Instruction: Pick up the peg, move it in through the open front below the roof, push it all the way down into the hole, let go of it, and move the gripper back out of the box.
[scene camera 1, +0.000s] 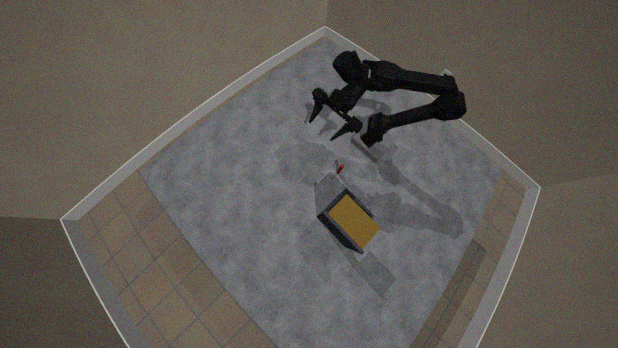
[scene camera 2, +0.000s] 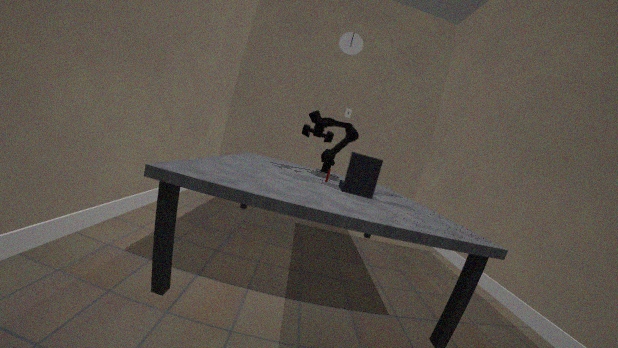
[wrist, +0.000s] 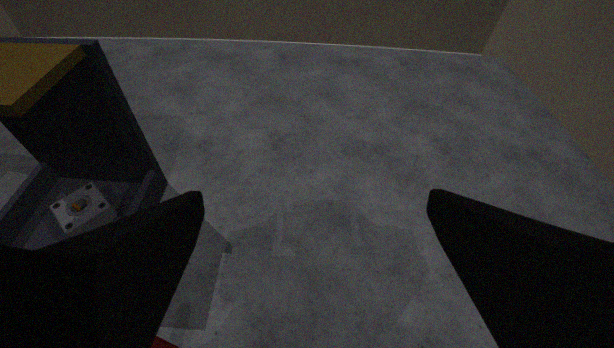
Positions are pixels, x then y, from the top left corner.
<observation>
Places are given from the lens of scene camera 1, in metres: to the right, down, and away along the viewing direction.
my gripper (scene camera 1: 319, 131): 0.03, -0.14, 0.53
dark box (scene camera 1: 324, 217): 0.05, 0.14, 0.52
</observation>
